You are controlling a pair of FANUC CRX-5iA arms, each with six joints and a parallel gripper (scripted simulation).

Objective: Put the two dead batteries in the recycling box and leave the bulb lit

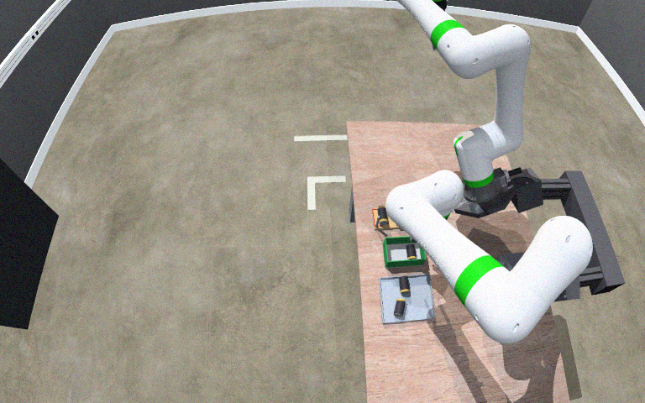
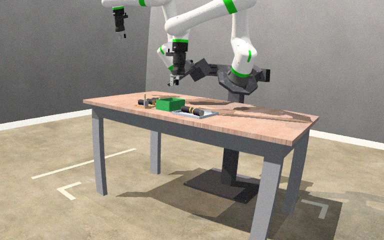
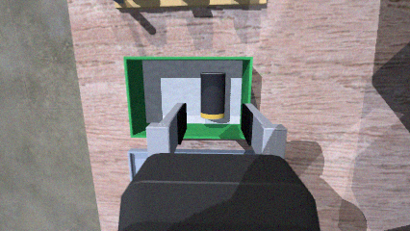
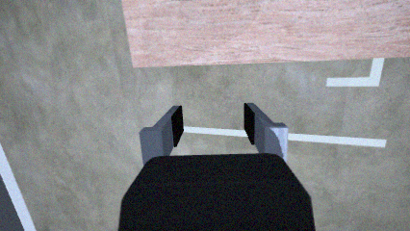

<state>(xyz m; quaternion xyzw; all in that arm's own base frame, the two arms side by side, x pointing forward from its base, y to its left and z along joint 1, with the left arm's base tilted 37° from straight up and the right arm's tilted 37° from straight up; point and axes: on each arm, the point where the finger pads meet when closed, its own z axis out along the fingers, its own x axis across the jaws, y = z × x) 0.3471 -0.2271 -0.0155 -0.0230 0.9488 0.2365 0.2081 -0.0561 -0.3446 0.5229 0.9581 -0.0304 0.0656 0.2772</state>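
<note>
Now: left hand 14 cm above the green recycling box and 3 cm short of it. Round my left hand: grey tray 18 cm to the left, 16 cm below, 5 cm ahead.
</note>
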